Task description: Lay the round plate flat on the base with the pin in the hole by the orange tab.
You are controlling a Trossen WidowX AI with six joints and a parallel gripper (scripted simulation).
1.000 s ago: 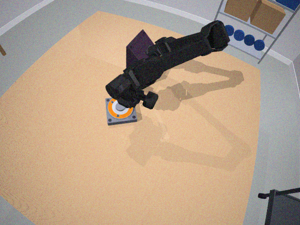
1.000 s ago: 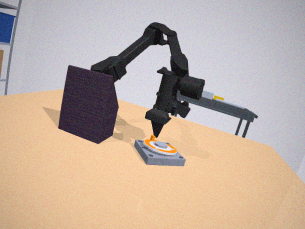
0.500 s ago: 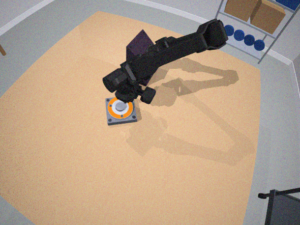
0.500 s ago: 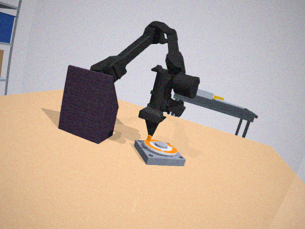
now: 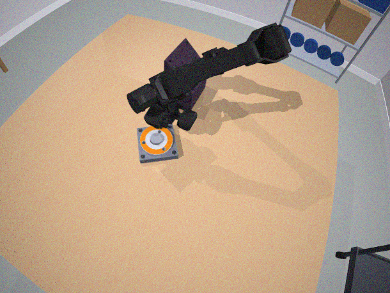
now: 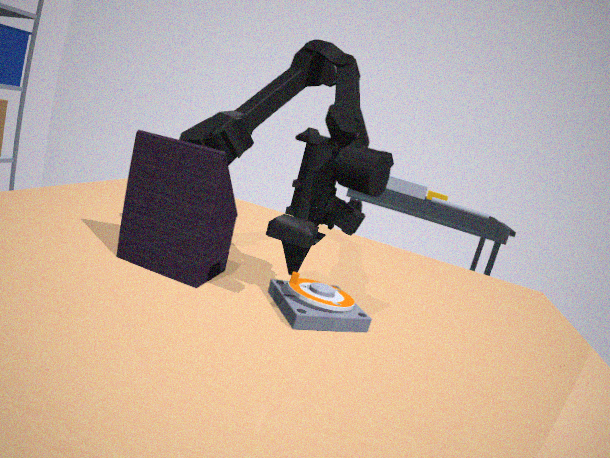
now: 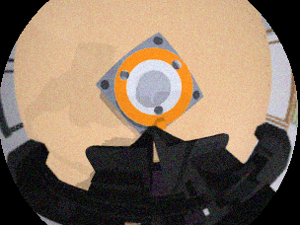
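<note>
Right now my gripper tip is 30 mm short of the round plate, 10 mm to the left of it and 10 mm above it. Also, from my gripper tip: square grey base 50 mm ahead, 20 mm below, 10 mm to the right.
</note>
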